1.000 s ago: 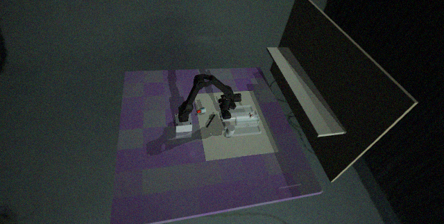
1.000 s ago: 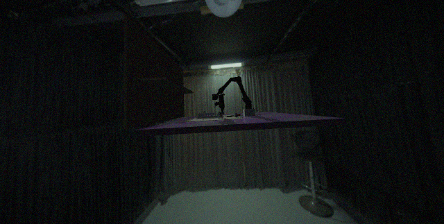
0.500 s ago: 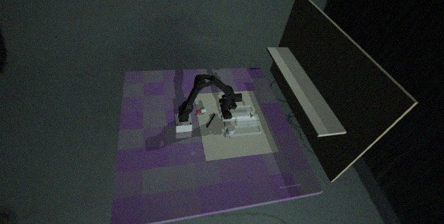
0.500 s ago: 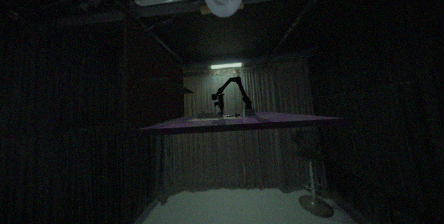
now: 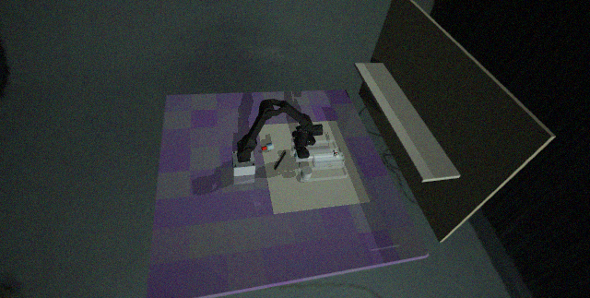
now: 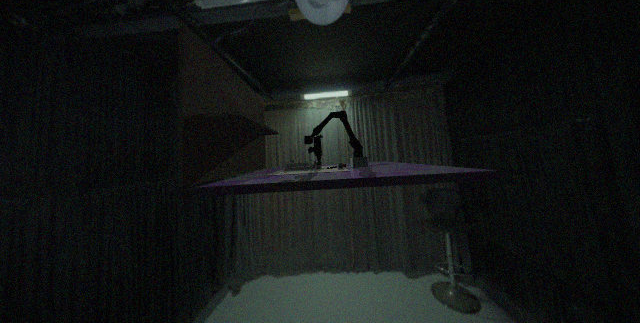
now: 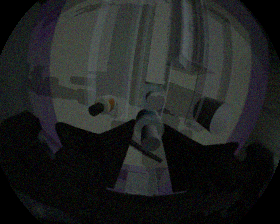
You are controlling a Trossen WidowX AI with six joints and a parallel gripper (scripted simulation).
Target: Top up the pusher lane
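My gripper tip is 7 cm short of the cream mat, 2 cm to the left of it and 5 cm above it. The rest, counted from my gripper tip: shelf: 52 cm ahead, 5 cm to the right, 32 cm above; pale pusher-lane fixture: 15 cm ahead, 4 cm to the right, 3 cm below; black stick: 10 cm behind, 4 cm below.
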